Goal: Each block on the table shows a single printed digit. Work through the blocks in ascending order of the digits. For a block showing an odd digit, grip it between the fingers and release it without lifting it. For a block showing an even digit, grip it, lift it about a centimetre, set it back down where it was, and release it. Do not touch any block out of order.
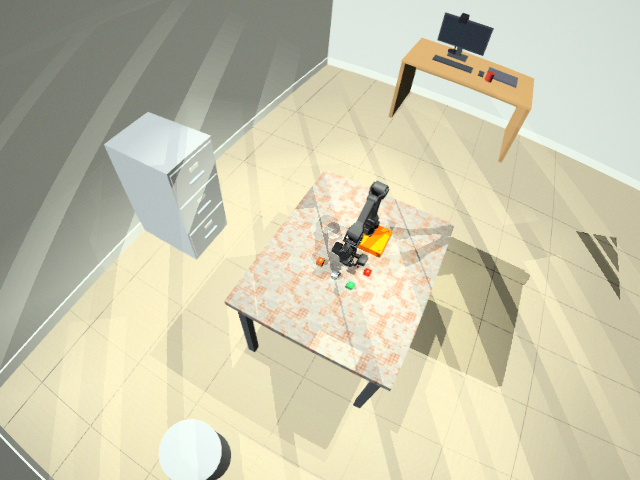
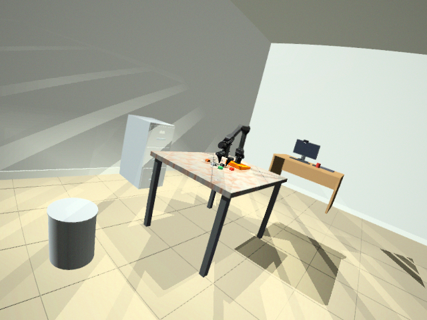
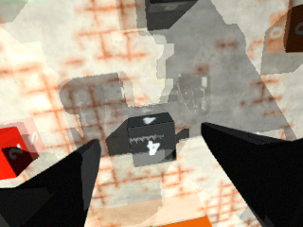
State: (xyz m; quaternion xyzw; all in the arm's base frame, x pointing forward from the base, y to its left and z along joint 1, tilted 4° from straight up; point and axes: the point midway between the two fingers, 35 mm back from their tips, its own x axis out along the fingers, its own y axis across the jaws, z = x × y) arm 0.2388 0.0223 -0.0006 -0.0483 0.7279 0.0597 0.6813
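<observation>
Right now the black block is right at my gripper tip. Also, from my gripper tip: green block (110 mm ahead, 90 mm to the left); orange block (120 mm to the right, 80 mm ahead); red block (120 mm to the left, 10 mm behind).
</observation>
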